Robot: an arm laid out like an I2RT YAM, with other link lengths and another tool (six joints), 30 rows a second.
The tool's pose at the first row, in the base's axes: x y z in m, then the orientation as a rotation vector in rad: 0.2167 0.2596 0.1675 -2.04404 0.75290 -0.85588
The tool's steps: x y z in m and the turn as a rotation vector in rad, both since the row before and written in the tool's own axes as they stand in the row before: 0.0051 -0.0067 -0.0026 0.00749 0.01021 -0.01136; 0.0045 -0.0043 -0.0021 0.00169 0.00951 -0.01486; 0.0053 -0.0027 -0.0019 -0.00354 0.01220 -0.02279; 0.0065 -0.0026 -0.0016 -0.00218 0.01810 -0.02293; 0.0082 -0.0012 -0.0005 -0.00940 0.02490 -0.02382; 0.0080 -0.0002 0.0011 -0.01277 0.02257 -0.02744; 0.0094 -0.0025 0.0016 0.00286 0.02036 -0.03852; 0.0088 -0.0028 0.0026 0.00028 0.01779 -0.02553; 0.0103 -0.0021 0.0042 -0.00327 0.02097 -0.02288
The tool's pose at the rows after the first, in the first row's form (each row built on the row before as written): 0.2192 0.2582 0.1758 -2.04057 0.74327 -0.87491; 0.2211 0.2563 0.1818 -2.04416 0.73318 -0.89394; 0.2232 0.2531 0.1867 -2.05559 0.71984 -0.91935; 0.2262 0.2492 0.1919 -2.06375 0.70850 -0.95158; 0.2307 0.2438 0.1963 -2.07602 0.70405 -0.99063; 0.2361 0.2386 0.1993 -2.09363 0.69675 -1.02878; 0.2429 0.2340 0.2048 -2.10424 0.66693 -1.07296; 0.2501 0.2306 0.2101 -2.11048 0.65001 -1.10686; 0.2593 0.2263 0.2152 -2.11656 0.63938 -1.14256
